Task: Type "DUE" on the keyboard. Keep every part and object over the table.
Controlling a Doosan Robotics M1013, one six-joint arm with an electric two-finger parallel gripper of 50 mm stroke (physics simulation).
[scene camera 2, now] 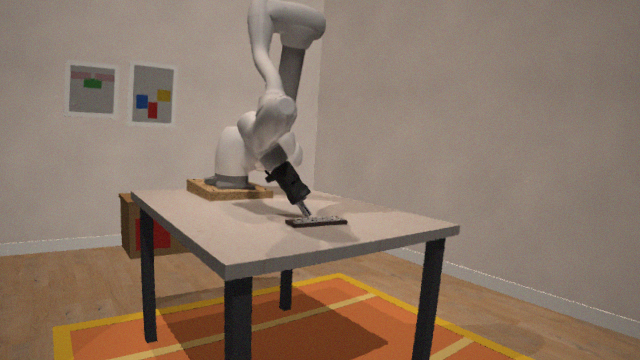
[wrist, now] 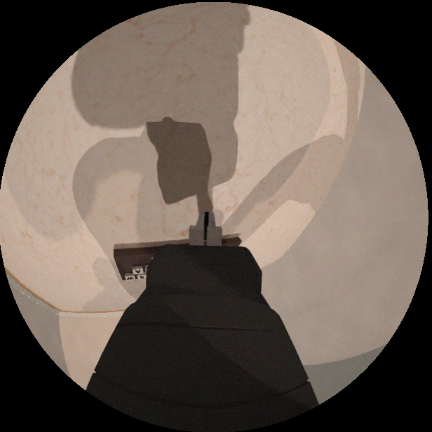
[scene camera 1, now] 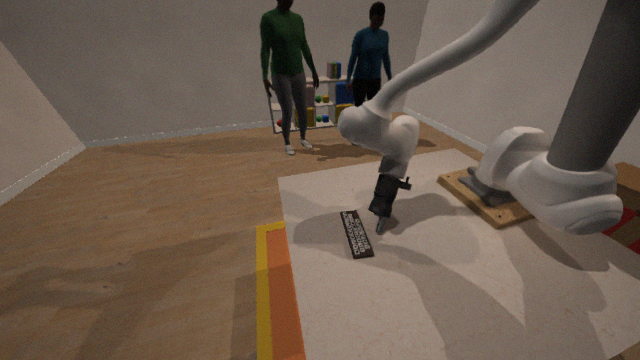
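Seen in the pictures: gripper, between the fingertips: (scene camera 2: 308, 216) (scene camera 1: 378, 232); arm's base, origin of its link: (scene camera 2: 230, 185) (scene camera 1: 490, 189).
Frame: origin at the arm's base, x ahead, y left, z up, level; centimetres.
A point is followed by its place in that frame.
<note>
The dark keyboard (scene camera 1: 356, 234) {x 63.6, y 9.4, z -2.5 cm} (scene camera 2: 316, 221) {x 65.4, y 5.8, z -2.9 cm} (wrist: 131, 254) with light keys lies flat on the table. In the wrist view its left end shows with the keys W, S and A readable; the gripper body hides most of the other keys. My gripper (scene camera 1: 380, 232) {x 55.1, y 9.2, z -3.5 cm} (scene camera 2: 308, 215) {x 55.1, y 9.2, z -3.5 cm} (wrist: 206, 220) is shut with nothing between its fingers. It is tilted, and its tips are low over the table beside the keyboard's long edge, on the side toward the robot base. Whether the tips touch anything I cannot tell.
The pale table (scene camera 1: 450, 310) {x 46.7, y 36.1, z -4.3 cm} (scene camera 2: 200, 240) {x 70.4, y -33.4, z -4.4 cm} carries the robot base on a wooden board (scene camera 1: 495, 220) {x 12.0, y 14.5, z -1.2 cm} (scene camera 2: 200, 191) {x 3.3, y -15.1, z -1.9 cm}. The table edge beyond the keyboard is fairly near. Two people (scene camera 1: 287, 45) (scene camera 1: 369, 57) stand on the floor past the table, by a white shelf.
</note>
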